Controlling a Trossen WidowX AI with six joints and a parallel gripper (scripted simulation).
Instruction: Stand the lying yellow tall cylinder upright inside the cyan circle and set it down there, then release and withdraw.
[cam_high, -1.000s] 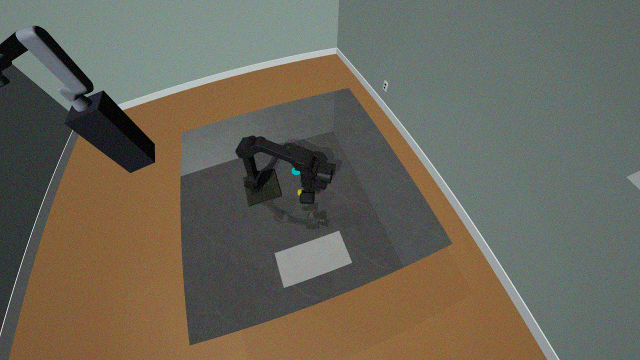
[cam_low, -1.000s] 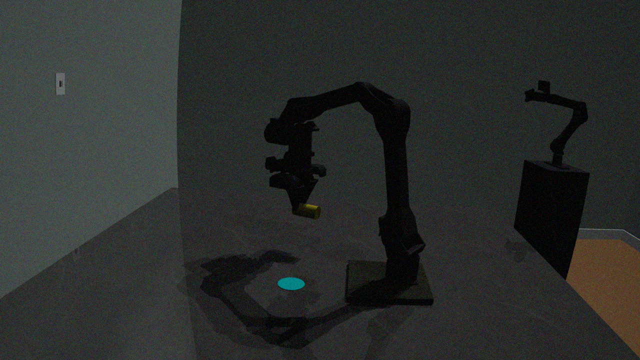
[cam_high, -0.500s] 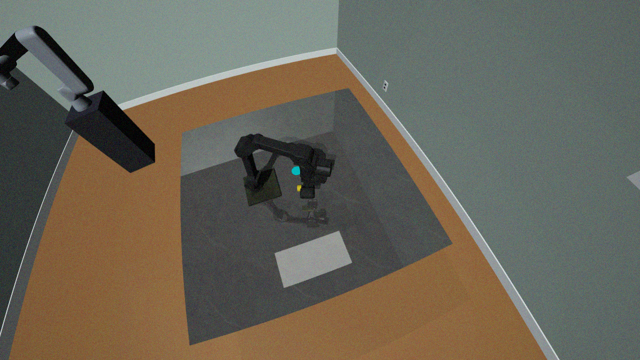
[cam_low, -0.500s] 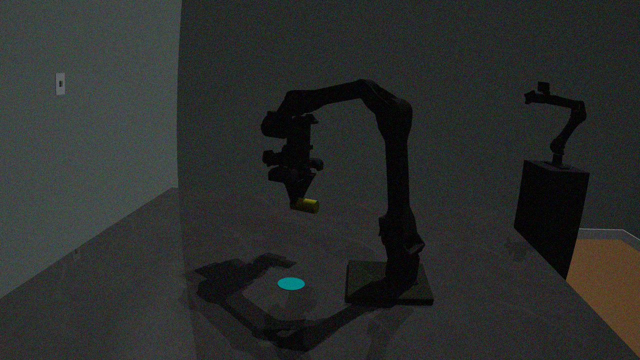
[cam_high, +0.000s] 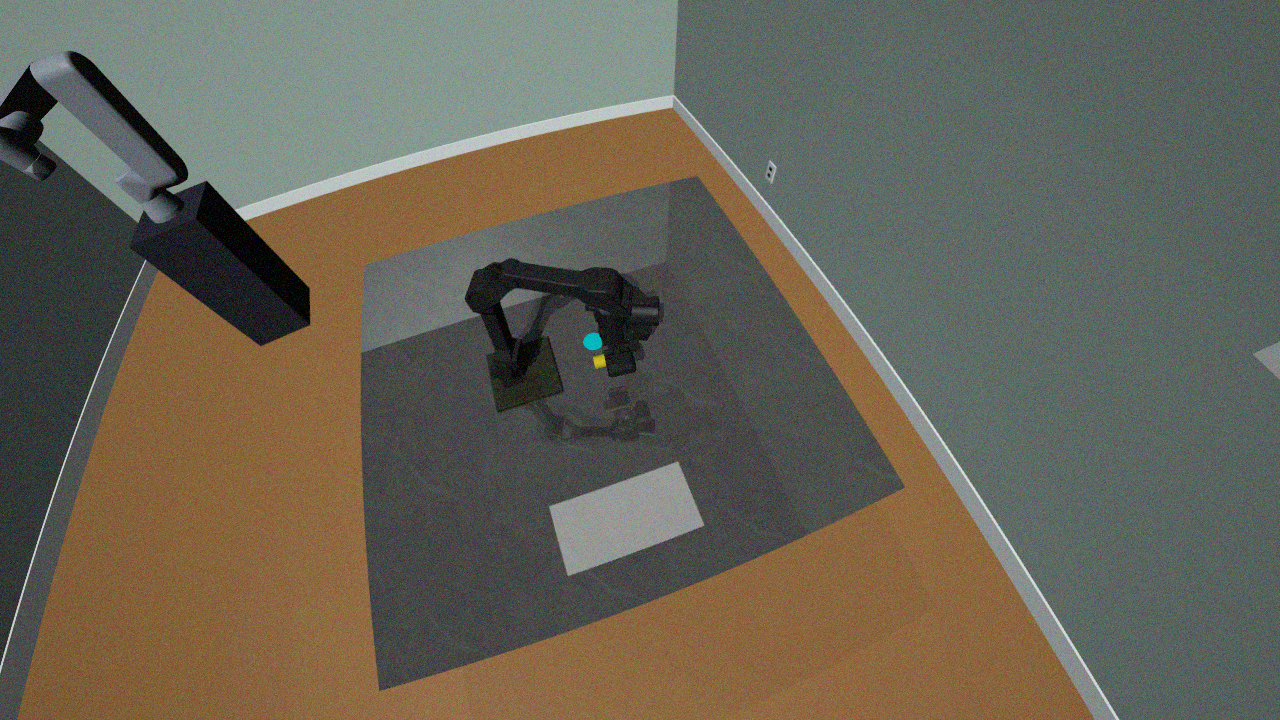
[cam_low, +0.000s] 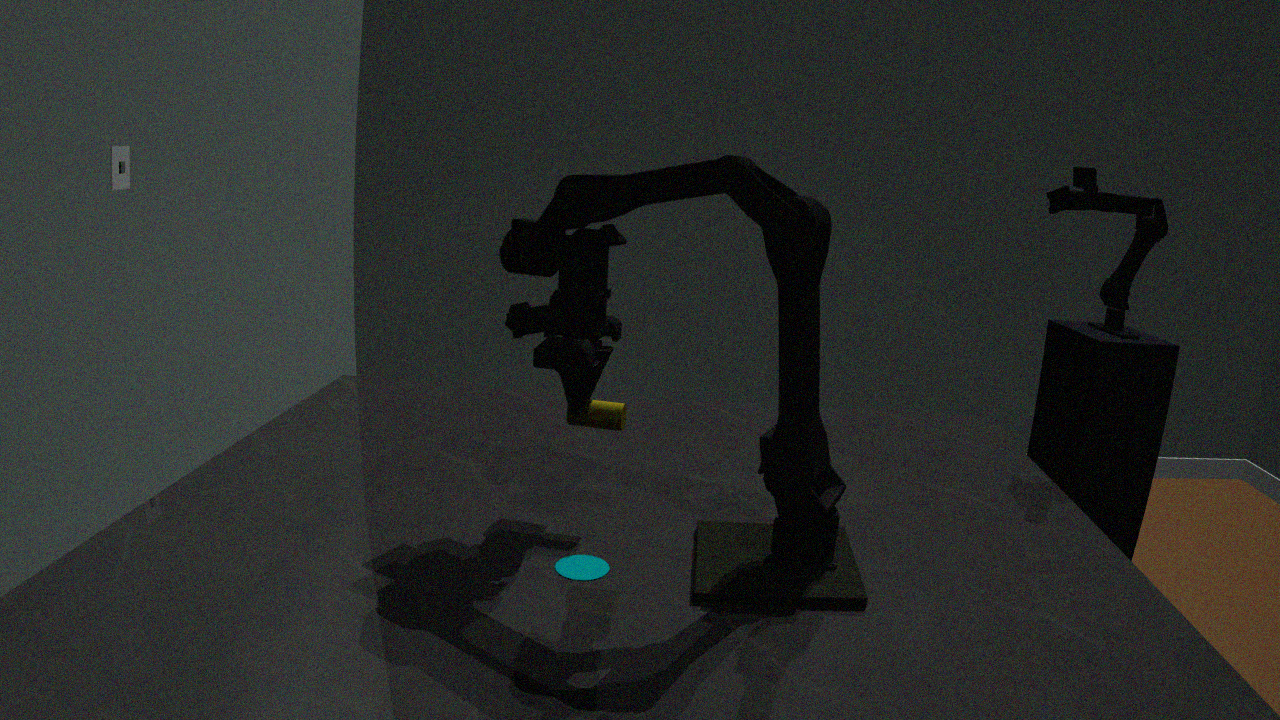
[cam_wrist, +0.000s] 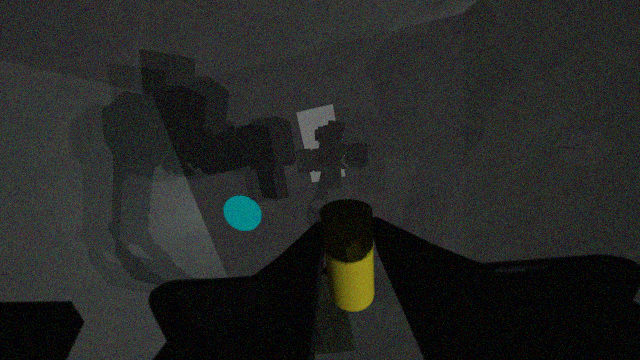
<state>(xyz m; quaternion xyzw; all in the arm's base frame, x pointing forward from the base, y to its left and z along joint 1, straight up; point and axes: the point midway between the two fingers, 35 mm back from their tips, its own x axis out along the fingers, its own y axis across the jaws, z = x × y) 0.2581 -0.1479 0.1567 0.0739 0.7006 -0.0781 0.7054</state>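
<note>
My gripper tip is 2 cm past the yellow cylinder. Round my gripper tip: cyan circle (15 cm to the left, 13 cm below, 1 cm behind).
</note>
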